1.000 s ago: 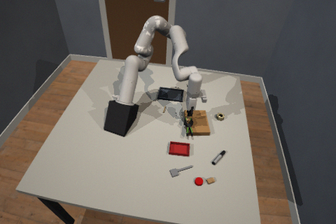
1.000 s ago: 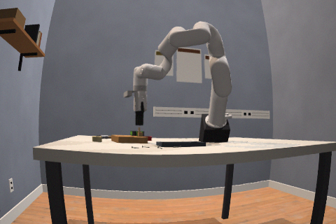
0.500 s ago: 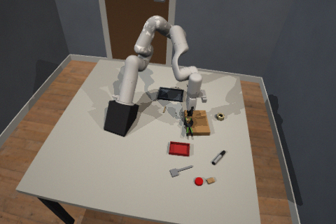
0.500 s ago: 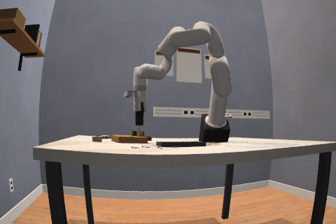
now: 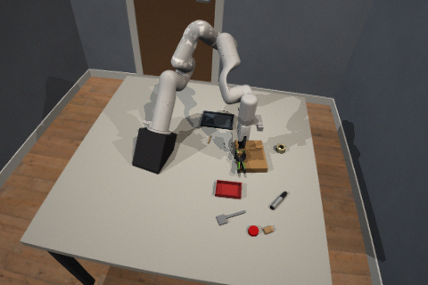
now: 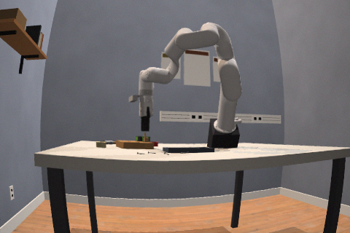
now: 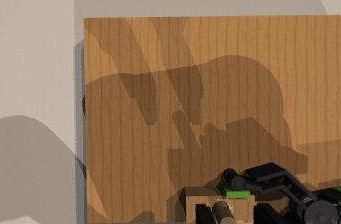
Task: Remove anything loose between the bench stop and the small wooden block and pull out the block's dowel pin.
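The dowel pin is 5 cm below my hand. From my hand the other things lie so: red tray 4 cm behind, 23 cm to the right, 10 cm below; small wooden block 6 cm below; loose dowel 17 cm behind, 10 cm to the left, 10 cm below.
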